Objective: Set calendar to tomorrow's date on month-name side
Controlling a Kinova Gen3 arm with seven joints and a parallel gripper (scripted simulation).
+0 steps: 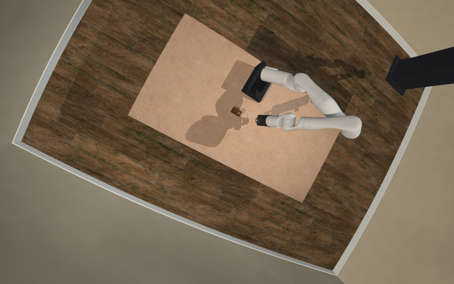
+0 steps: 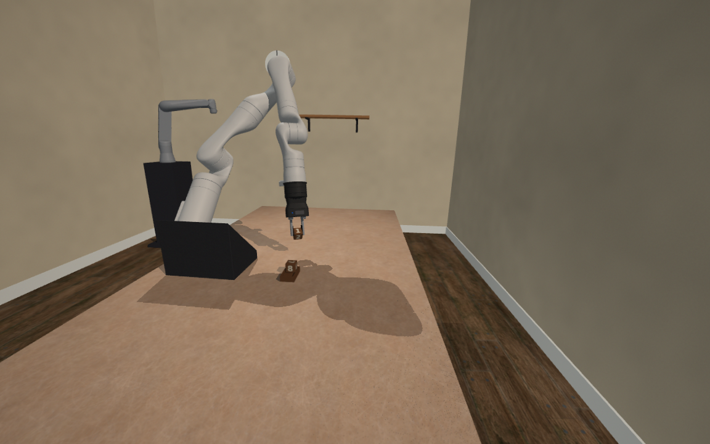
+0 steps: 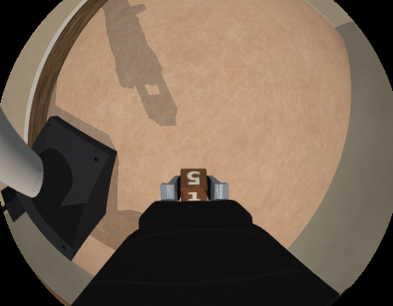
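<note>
My hand is 10 mm short of the dark wooden tray, 160 mm to the left of it and 90 mm above it. The rest, counted from my hand: brown cube: 10 mm below.
</note>
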